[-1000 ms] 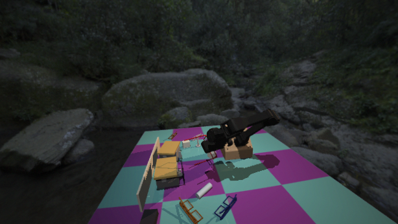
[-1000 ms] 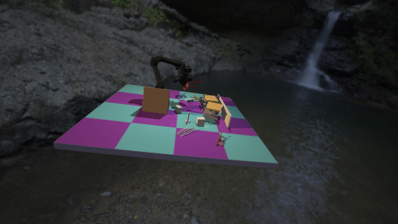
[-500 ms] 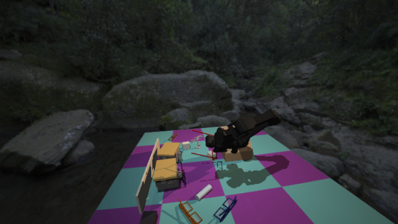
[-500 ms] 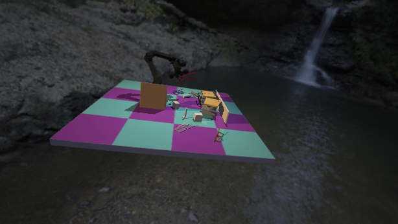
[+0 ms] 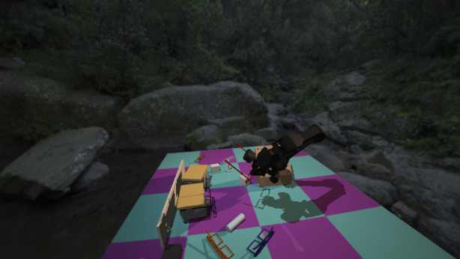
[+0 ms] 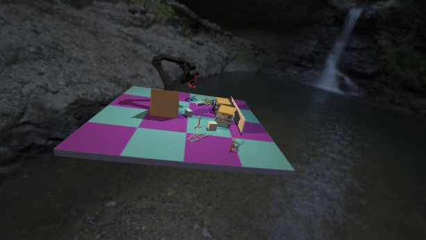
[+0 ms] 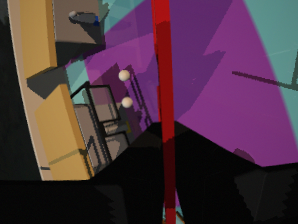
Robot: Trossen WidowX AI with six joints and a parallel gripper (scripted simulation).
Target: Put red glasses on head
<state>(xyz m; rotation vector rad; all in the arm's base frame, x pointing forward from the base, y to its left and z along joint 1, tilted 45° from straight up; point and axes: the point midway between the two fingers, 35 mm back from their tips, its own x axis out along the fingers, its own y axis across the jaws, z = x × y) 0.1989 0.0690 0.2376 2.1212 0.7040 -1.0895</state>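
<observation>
My gripper tip is now 30 mm short of the red glasses, 30 mm to the left of it and 50 mm below it. Also, from my gripper tip: tall pale board 400 mm ahead, 150 mm to the right, 150 mm below.
</observation>
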